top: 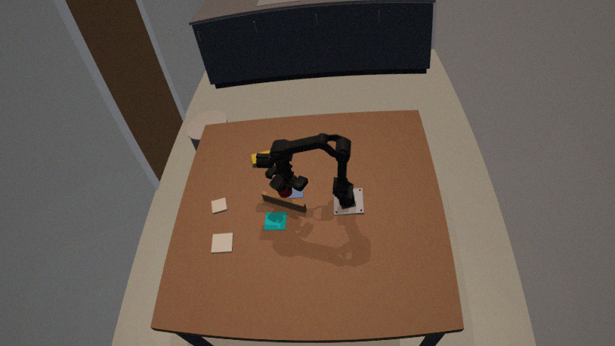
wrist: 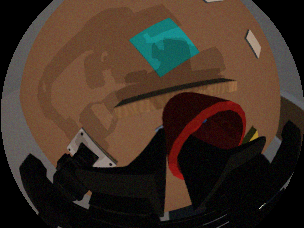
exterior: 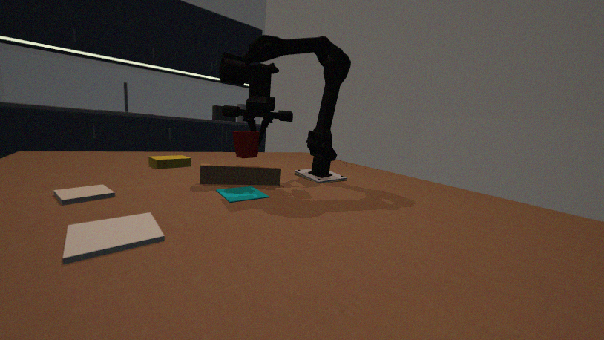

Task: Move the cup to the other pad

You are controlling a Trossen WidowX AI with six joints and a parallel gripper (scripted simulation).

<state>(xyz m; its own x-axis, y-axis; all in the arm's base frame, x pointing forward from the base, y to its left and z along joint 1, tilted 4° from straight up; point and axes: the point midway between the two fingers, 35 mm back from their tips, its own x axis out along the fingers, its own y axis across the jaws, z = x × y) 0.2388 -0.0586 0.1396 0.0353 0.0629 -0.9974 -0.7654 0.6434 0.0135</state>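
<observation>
The teal pad is 120 mm below my gripper tip, 90 mm ahead of it and 70 mm to the left of it. Round my gripper tip: red cup 20 mm to the right, 20 mm ahead; then low wooden bar 100 mm below, 40 mm ahead, 10 mm to the right.
</observation>
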